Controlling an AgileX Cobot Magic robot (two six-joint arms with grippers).
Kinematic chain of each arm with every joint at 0, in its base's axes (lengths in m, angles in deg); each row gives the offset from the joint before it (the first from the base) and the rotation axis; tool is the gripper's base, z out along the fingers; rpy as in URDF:
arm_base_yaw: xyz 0 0 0.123 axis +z
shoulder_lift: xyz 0 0 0 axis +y
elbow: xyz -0.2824 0 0.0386 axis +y
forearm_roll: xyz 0.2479 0 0.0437 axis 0.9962 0 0.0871
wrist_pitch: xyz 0 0 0 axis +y
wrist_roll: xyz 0.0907 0 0.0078 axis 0.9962 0 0.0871
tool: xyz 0 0 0 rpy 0 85 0
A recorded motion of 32 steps. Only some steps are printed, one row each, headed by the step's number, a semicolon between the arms.
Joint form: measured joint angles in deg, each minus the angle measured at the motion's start. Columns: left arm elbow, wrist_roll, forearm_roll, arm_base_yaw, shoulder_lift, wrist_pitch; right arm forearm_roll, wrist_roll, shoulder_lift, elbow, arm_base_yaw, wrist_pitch.
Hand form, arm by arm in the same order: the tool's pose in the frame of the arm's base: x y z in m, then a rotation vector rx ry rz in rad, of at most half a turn. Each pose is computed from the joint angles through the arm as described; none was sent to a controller.
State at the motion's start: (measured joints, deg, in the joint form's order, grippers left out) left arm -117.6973 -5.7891 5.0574 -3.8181 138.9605 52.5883; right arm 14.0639 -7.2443 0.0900 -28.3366 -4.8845 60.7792
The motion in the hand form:
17: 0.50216 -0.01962 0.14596 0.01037 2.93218 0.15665; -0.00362 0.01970 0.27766 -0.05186 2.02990 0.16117
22: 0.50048 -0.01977 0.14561 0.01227 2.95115 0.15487; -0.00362 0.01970 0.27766 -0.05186 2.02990 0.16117
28: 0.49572 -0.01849 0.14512 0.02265 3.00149 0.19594; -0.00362 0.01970 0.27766 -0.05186 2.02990 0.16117
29: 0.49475 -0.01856 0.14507 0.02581 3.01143 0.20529; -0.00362 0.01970 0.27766 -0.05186 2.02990 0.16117
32: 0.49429 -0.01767 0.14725 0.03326 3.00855 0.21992; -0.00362 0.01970 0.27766 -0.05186 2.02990 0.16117
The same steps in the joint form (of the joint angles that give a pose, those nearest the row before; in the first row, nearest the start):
17: -0.22 0.00 2.47 0.37 -0.41 10.53; 0.00 0.01 0.00 0.00 0.00 0.00
22: -0.22 0.23 2.22 0.37 -0.42 11.59; 0.00 0.01 0.00 0.00 0.00 0.00
28: -0.22 0.28 3.45 0.25 -0.42 14.72; 0.00 0.01 0.00 0.00 0.00 0.00
29: -0.22 0.28 3.74 0.18 -0.42 15.36; 0.00 0.01 0.00 0.00 0.00 0.00
32: -0.12 0.40 4.32 0.18 -0.71 15.48; 0.00 0.01 0.00 0.00 0.00 0.00

